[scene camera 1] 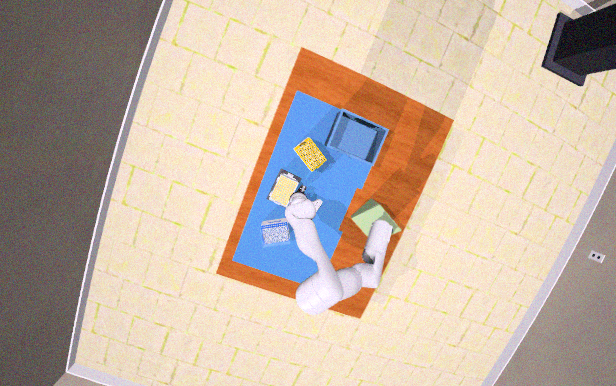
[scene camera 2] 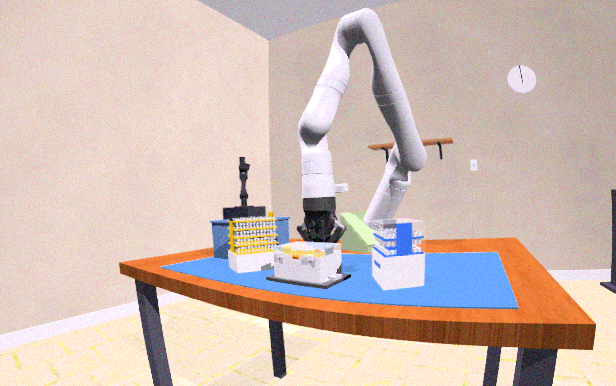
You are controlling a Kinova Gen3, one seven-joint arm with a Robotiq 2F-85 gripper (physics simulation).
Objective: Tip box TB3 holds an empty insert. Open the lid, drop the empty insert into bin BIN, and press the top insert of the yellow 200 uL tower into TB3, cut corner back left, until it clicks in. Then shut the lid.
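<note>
Tip box TB3 is white, stands on a dark base plate mid-mat, and shows a yellow insert under its clear lid, which lies down over the box. The yellow 200 uL tower stands to its left in the scene camera 2 view. The blue bin BIN stands behind the tower. My gripper is shut and empty. It points down just behind the box's far edge, at about lid height.
A blue-banded tip box with a clear lid stands to the right of TB3. A green wedge sits by the arm's base. A dark stand rises behind the bin. The blue mat covers the orange table.
</note>
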